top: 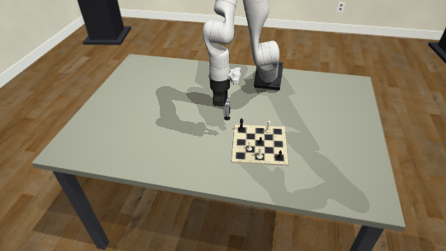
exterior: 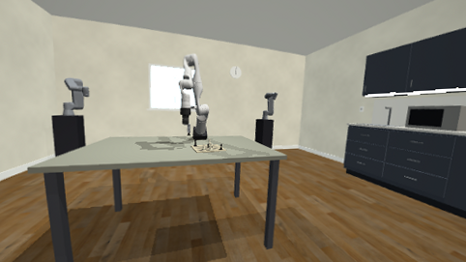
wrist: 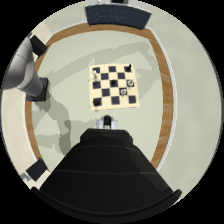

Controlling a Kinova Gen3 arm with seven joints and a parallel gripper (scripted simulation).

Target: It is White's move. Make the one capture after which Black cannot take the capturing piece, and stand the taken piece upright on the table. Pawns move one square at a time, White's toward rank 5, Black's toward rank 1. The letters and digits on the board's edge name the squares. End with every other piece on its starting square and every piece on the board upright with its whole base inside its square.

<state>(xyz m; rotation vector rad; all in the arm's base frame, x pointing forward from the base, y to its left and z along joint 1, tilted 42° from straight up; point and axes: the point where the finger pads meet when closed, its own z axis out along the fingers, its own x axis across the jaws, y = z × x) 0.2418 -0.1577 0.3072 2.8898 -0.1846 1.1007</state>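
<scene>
My hand is 14 cm to the right of the chessboard, 14 cm above it and 4 cm short of it.
</scene>
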